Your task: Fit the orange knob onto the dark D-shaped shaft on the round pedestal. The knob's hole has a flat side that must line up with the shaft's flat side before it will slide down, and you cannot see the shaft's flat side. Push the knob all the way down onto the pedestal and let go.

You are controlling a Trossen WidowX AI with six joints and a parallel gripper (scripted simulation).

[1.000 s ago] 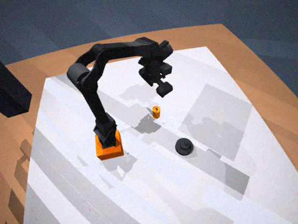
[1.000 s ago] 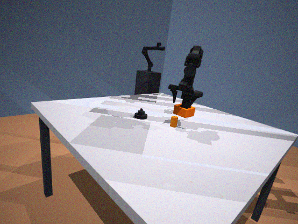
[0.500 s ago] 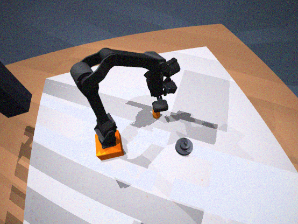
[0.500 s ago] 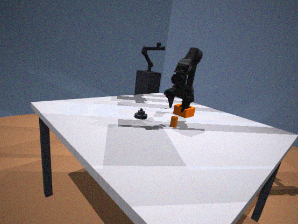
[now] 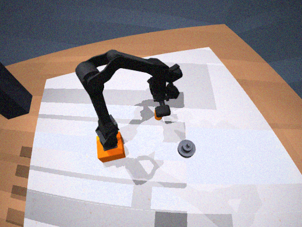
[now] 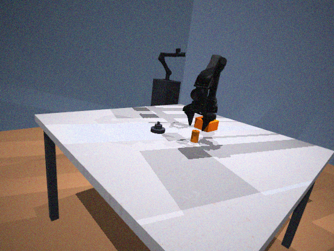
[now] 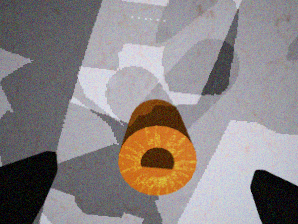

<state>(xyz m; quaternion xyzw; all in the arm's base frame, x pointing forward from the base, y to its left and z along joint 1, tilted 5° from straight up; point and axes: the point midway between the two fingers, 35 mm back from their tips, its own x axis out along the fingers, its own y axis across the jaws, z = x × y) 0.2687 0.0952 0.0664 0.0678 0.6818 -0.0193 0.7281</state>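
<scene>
Now: gripper tip 50 mm above the orange knob. The rest, counted from my gripper tip: dark round pedestal (220 mm to the right, 60 mm ahead, 50 mm below).
</scene>
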